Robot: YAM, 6 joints.
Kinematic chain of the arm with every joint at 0, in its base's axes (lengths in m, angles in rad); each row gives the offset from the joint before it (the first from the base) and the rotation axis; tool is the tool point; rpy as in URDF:
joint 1: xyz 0 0 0.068 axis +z
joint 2: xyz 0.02 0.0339 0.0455 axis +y
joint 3: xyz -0.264 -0.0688 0 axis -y
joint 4: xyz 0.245 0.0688 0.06 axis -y
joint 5: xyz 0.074 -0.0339 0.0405 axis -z
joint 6: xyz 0.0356 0 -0.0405 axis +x
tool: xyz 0 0 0 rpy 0 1.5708 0
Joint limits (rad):
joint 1: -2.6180..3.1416
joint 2: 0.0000..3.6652
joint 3: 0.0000..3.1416
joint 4: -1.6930..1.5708
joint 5: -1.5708..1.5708
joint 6: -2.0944..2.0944
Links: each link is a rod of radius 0.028 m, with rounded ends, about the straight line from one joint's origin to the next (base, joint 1, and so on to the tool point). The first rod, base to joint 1, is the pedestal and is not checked.
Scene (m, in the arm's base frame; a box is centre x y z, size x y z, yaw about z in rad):
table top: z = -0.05
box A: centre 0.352 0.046 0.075 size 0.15 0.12 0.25 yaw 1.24
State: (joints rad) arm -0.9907 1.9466 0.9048 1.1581 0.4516 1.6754
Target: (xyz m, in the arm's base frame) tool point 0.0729 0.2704 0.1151
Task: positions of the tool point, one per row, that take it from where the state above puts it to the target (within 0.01 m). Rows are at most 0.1 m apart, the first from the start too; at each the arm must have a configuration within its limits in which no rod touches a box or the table.
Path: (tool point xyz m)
1: 0.2281 -0.2535 0.1789
2: 0.2212 -0.1698 0.1635
3: 0.1889 -0.0996 0.1444
4: 0.1387 -0.0501 0.1220
5: 0.1760 -0.0020 0.1236
6: 0.1937 0.0648 0.1235
7: 0.1836 0.1408 0.1221
8: 0.1425 0.2137 0.1193
9: 0.0729 0.2704 0.1151

